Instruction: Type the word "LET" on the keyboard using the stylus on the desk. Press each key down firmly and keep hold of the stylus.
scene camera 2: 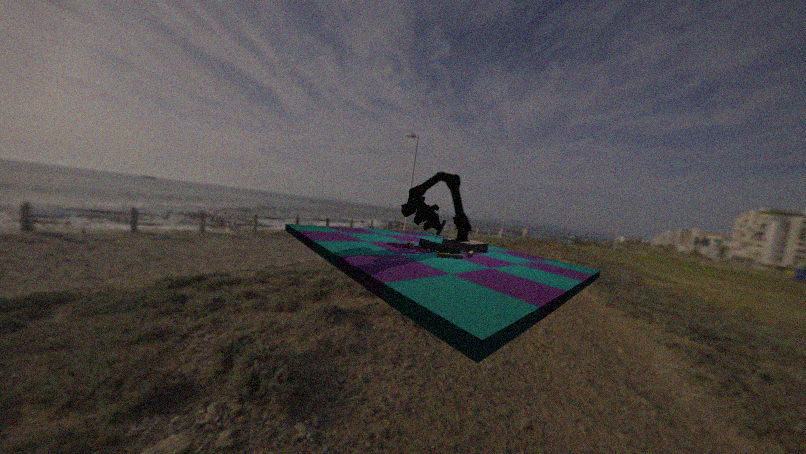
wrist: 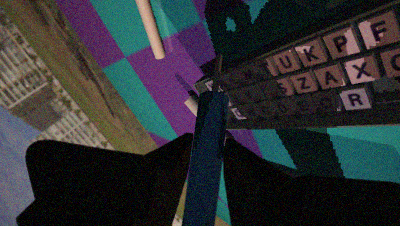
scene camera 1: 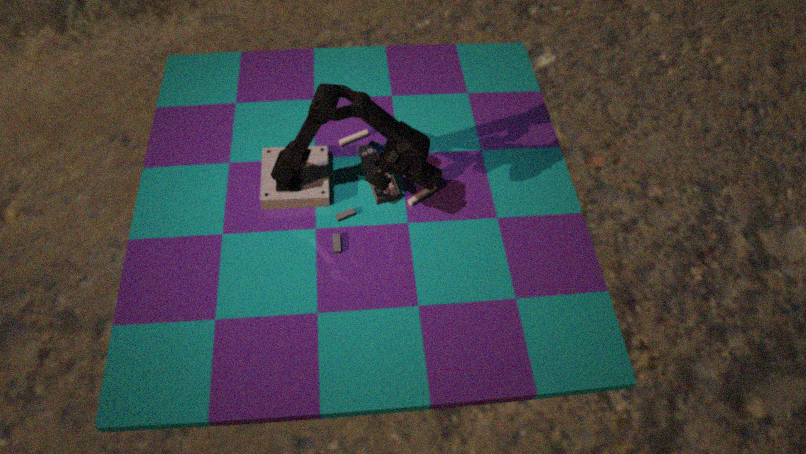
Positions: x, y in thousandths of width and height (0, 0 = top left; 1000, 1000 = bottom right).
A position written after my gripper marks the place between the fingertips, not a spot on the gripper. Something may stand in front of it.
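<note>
What I can see here is my gripper (scene camera 1: 477, 334), and it's there in the wrist view (wrist: 521, 635) as well.
</note>
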